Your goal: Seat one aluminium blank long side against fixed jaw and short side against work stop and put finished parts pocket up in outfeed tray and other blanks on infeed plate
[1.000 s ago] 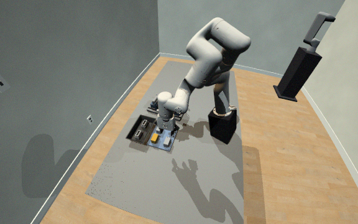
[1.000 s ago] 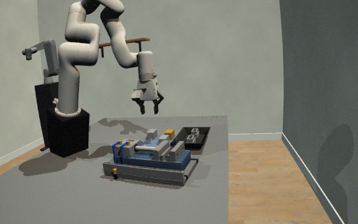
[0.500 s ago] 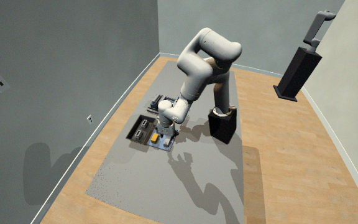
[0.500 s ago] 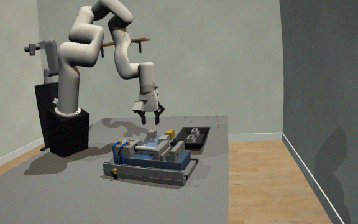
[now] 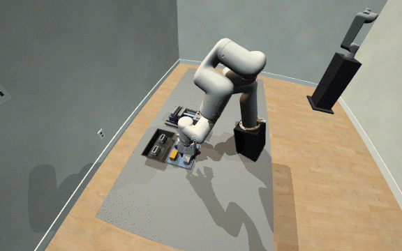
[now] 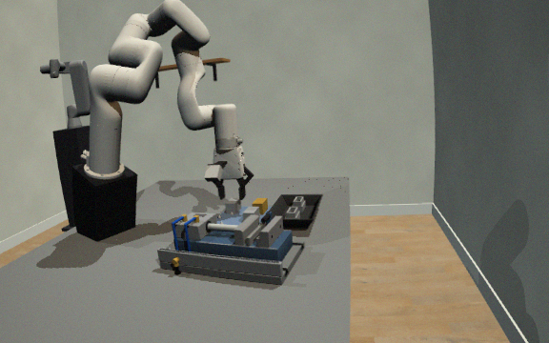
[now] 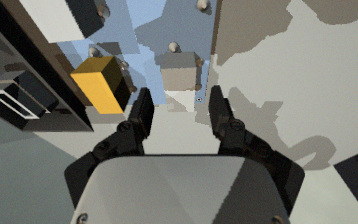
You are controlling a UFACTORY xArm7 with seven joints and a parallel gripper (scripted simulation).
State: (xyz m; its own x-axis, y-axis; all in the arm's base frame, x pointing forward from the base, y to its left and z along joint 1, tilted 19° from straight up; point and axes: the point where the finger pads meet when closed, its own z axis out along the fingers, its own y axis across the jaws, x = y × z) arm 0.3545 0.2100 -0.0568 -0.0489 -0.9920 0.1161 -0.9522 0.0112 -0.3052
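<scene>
Right now the brass blank is 90 mm ahead of my hand and 40 mm below it. Round my hand: vise 100 mm ahead, 330 mm to the right, 30 mm below; white screw rod 80 mm ahead, 330 mm to the right, 10 mm above.
</scene>
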